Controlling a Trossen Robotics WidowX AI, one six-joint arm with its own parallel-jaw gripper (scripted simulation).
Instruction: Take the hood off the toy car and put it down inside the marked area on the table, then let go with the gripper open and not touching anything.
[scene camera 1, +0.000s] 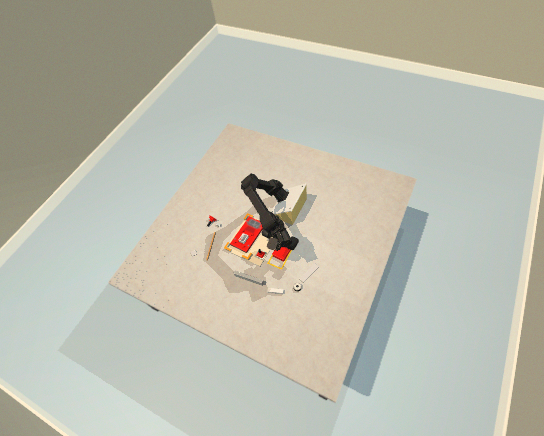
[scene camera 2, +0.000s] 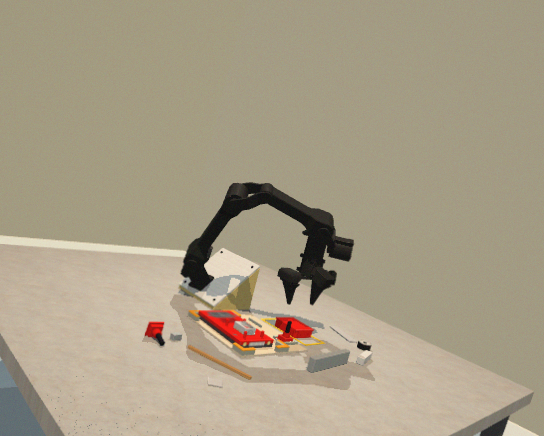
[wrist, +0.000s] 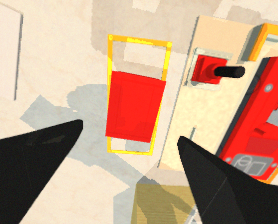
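Observation:
My gripper is open and holds nothing, and the gripper is visible in the wrist view too. There's also a red hood here.

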